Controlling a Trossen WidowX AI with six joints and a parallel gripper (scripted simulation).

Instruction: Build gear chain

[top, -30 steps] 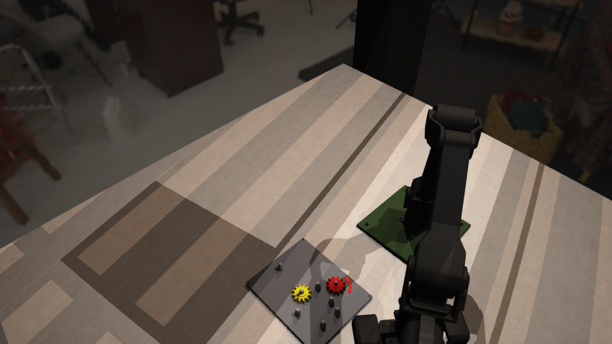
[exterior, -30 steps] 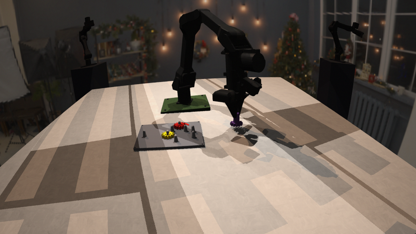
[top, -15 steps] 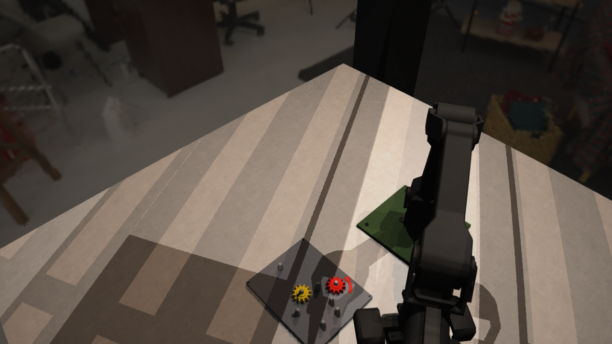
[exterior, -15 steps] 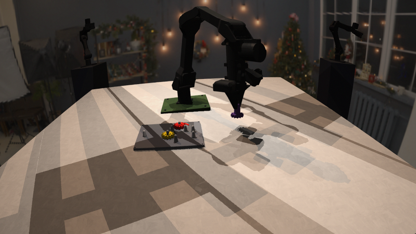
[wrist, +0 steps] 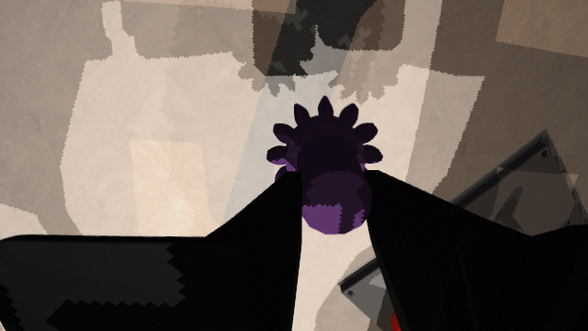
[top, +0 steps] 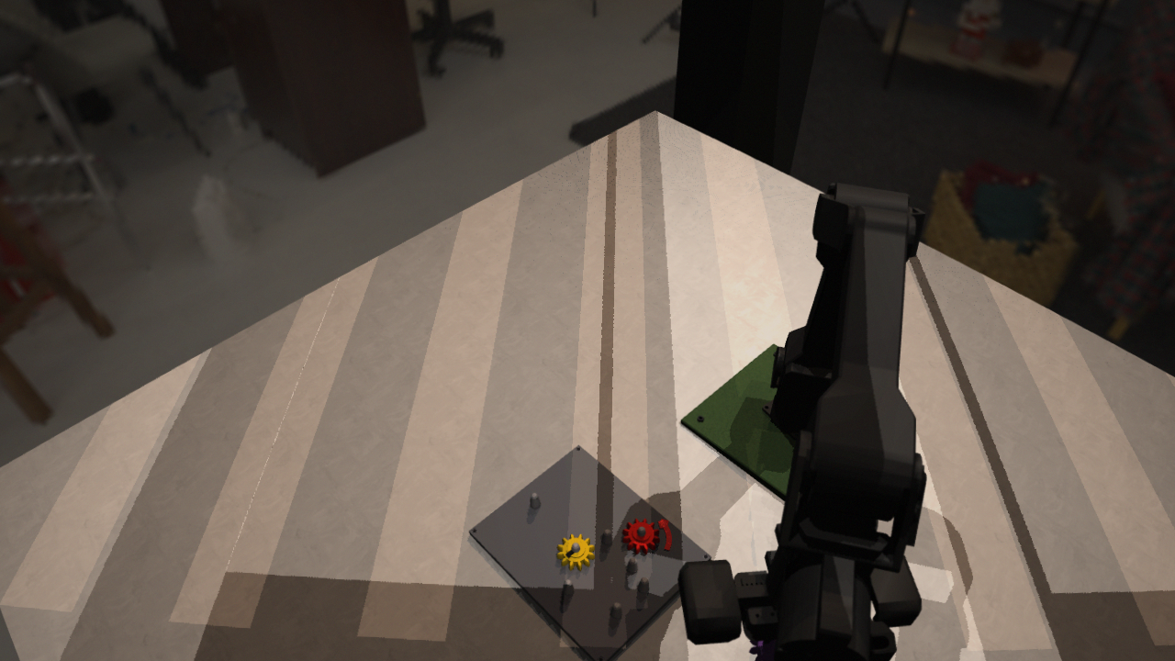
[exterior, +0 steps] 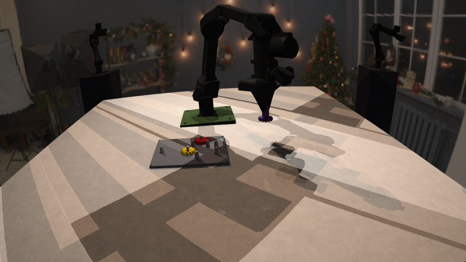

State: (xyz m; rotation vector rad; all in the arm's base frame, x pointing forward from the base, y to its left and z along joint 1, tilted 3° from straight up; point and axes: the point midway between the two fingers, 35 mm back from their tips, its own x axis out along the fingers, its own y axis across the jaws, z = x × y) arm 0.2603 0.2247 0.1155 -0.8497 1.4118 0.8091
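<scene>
Now: the yellow striped gear 21 cm to the right of my gripper tip, 9 cm below it and 8 cm ahead of it. Round my gripper tip: red arrow 18 cm to the right, 10 cm below, 2 cm behind; then red gear 19 cm to the right, 9 cm below, 1 cm ahead; then purple gear 1 cm below.
</scene>
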